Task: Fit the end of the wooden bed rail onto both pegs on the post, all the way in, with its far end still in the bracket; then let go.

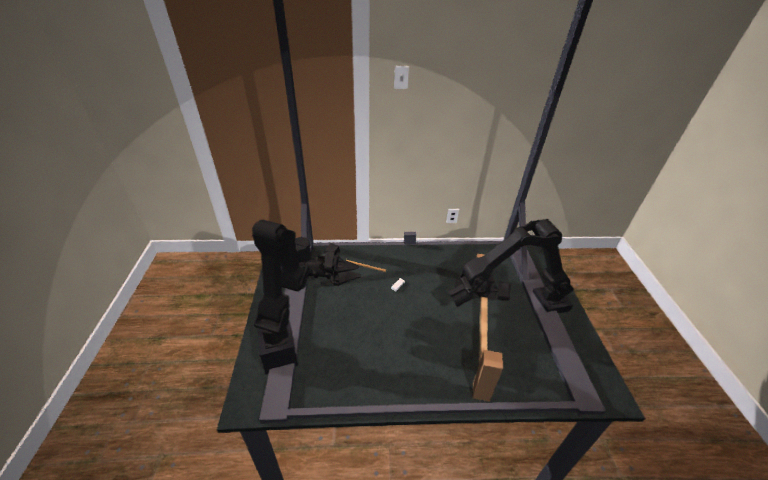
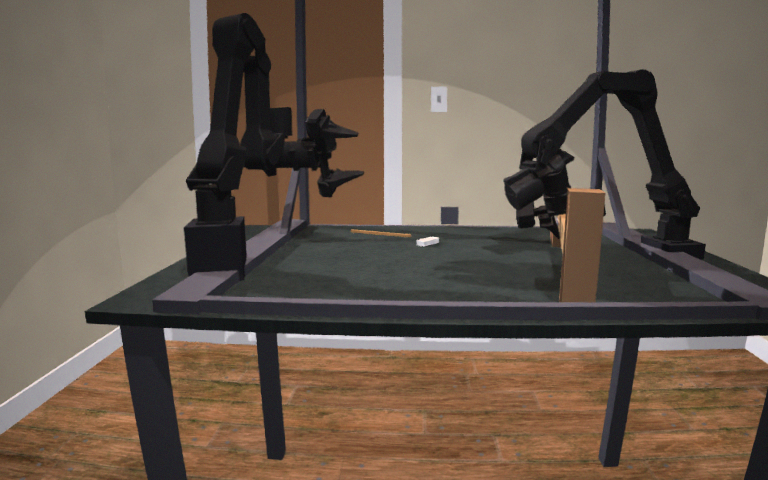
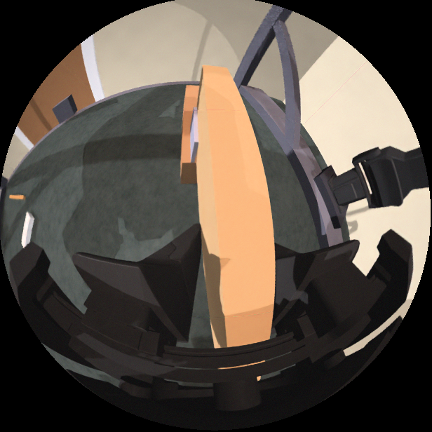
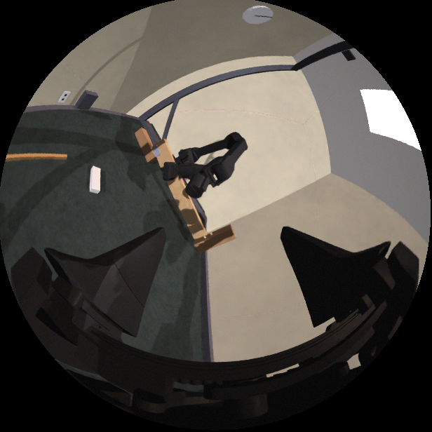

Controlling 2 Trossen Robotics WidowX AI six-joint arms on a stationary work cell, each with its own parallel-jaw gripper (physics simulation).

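Places are measured from the left arm's base along level axes (x ahead, y left, z up), in centimetres.
Pixels of known places: right gripper, fingertip midpoint: (image 1: pixel 359 271) (image 2: pixel 361 154); left arm's base at its link origin: (image 1: pixel 552 296) (image 2: pixel 672 240); right arm's base at its link origin: (image 1: pixel 275 337) (image 2: pixel 215 221).
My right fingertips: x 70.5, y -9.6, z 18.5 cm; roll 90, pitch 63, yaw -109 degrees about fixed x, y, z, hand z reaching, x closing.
For each thing: its top centre in the pictures, then the offset to it from my right fingertips. "*": a spot on its surface instead.
- wooden bed rail at its top centre: (image 2: pixel 568 213) (image 1: pixel 486 304) dz -11.4, dx -40.9, dy +13.1 cm
- white block at its top centre: (image 2: pixel 427 239) (image 1: pixel 398 283) dz -20.8, dx -16.9, dy -10.5 cm
- thin wooden stick at its top centre: (image 2: pixel 380 232) (image 1: pixel 365 265) dz -21.3, dx -6.8, dy -23.5 cm
- grey frame bar at a spot on its surface: (image 2: pixel 396 308) (image 1: pixel 391 412) * dz -20.5, dx -1.8, dy +37.6 cm
The wooden bed rail (image 1: pixel 483 323) (image 3: pixel 240 200) (image 4: pixel 184 205) runs front to back above the table at the right. My left gripper (image 1: pixel 483 292) (image 3: pixel 215 228) is shut on the rail, one finger against each side. The near post (image 1: pixel 487 376) (image 2: pixel 582 243) (image 4: pixel 220 240) stands upright at the front. The rail's near end is close to it; how far the pegs are in cannot be told. The far end is beside the lavender bracket (image 3: pixel 194 137) (image 4: pixel 156 151) on the far post (image 3: pixel 189 172) (image 4: pixel 143 137). My right gripper (image 1: pixel 358 271) (image 2: pixel 360 153) (image 4: pixel 225 233) is open and empty, away at the left.
A white block (image 1: pixel 398 284) (image 2: pixel 427 241) (image 3: pixel 28 229) (image 4: pixel 95 180) lies mid-table towards the back. A thin wooden stick (image 1: pixel 365 264) (image 2: pixel 380 232) (image 4: pixel 37 156) lies left of it. A grey frame bar (image 1: pixel 396 408) (image 2: pixel 396 308) runs along the table's front edge.
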